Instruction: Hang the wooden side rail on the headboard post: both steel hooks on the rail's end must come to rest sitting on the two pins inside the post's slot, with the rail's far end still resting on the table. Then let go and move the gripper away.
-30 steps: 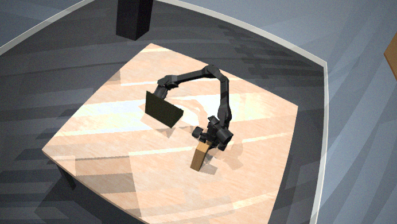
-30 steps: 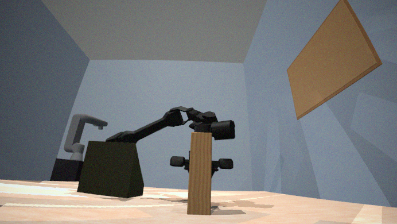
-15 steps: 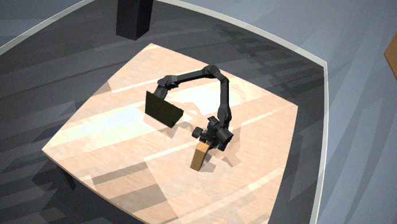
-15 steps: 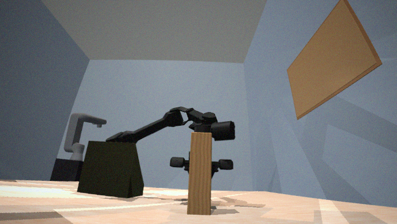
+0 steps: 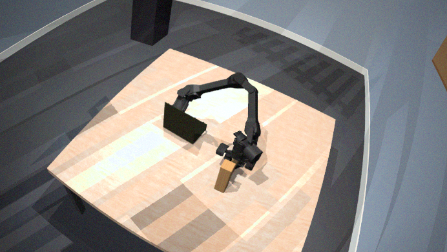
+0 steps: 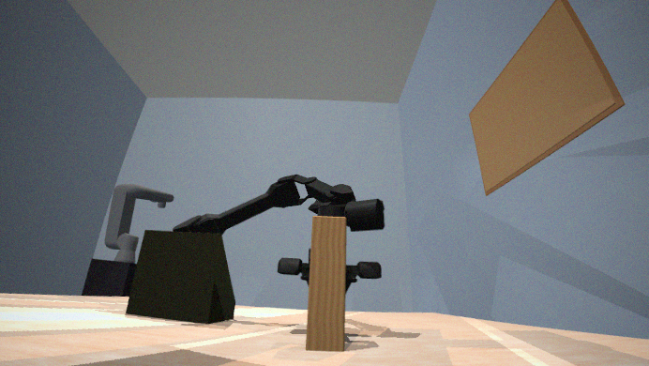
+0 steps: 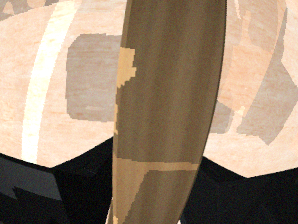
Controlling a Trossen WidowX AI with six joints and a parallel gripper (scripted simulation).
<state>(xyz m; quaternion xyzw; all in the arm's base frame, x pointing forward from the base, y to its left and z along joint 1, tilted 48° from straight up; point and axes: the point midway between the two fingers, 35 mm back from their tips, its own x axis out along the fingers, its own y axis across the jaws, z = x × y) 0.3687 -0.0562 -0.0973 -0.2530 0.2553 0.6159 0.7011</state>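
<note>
The wooden headboard post is 12 cm to the right of my gripper tip, 5 cm above it and 1 cm behind it.
</note>
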